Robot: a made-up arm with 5 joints.
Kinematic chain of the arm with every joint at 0, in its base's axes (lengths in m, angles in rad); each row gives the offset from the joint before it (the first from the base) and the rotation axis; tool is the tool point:
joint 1: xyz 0 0 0.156 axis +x
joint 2: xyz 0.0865 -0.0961 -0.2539 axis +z
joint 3: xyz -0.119 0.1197 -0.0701 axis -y
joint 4: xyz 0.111 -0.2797 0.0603 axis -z
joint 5: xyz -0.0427 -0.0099 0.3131 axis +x
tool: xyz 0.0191 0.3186 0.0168
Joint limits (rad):
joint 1: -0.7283..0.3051
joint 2: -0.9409..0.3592
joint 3: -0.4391..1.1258
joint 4: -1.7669..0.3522
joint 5: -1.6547..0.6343
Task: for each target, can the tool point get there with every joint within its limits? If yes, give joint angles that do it. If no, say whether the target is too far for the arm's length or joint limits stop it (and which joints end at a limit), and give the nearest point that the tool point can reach.
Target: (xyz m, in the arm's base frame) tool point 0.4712 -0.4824 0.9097
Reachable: no: joint limits stop it (at a limit: joint 2, joint 3, joint 4, joint 5) | nearest point 0.1860 -0.2109 0.4855 | short by 0.579 m
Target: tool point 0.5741 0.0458 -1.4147
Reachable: no: too far | nearest point 0.1743 -0.1431 -0.2372 | short by 1.258 m
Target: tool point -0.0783 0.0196 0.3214
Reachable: yes | joints -0.2203 -0.7949 -0.2448 -1.1564 0.2295
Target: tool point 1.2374 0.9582 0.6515
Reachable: no: too far | nearest point 0.3529 0.0944 0.2388 | short by 1.303 m
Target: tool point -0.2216 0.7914 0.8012
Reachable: no: joint limits stop it (at a limit: joint 1, joint 2, joint 3, joint 5) | nearest point -0.1897 0.3614 0.3498 | short by 0.624 m
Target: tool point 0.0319 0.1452 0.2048
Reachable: yes | joints -0.1171 -0.8248 0.1737 -0.3674 0.0282
